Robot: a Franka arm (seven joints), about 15 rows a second.
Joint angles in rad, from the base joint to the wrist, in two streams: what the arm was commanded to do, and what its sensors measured. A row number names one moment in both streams.
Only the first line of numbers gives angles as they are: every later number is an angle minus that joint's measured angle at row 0.
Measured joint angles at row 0:
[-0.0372, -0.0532, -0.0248, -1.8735, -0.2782, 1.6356, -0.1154]
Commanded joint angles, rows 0 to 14:
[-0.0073, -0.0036, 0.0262, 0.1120, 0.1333, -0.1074, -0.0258]
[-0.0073, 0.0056, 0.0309, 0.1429, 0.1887, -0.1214, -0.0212]
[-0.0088, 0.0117, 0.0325, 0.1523, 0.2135, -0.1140, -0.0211]
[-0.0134, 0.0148, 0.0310, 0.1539, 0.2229, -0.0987, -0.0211]
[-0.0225, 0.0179, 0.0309, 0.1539, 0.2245, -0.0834, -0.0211]
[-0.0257, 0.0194, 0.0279, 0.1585, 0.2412, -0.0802, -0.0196]
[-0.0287, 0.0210, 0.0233, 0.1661, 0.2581, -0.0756, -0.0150]
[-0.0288, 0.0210, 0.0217, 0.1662, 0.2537, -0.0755, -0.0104]
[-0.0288, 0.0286, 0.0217, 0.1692, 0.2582, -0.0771, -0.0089]
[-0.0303, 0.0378, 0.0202, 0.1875, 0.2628, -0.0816, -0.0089]
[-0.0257, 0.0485, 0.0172, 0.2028, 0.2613, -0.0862, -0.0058]
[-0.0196, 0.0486, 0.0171, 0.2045, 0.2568, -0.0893, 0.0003]
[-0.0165, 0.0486, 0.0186, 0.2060, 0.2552, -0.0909, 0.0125]
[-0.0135, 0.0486, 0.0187, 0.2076, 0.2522, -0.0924, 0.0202]
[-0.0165, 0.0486, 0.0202, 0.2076, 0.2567, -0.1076, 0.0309]
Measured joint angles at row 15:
[-0.0089, 0.0337, 0.0143, 0.1800, 0.2331, -0.0823, 0.0087]
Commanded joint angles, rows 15 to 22:
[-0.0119, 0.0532, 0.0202, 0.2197, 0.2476, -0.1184, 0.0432]
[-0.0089, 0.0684, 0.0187, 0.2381, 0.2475, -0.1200, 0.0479]
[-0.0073, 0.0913, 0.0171, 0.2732, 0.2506, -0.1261, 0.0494]
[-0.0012, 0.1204, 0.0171, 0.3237, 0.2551, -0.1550, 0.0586]
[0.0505, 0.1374, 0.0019, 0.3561, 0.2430, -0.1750, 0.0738]
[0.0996, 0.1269, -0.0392, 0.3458, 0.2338, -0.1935, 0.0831]
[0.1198, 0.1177, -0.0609, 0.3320, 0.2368, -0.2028, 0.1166]
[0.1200, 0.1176, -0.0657, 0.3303, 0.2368, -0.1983, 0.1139]
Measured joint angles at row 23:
[0.0897, 0.1023, -0.0323, 0.3027, 0.2327, -0.1707, 0.0885]
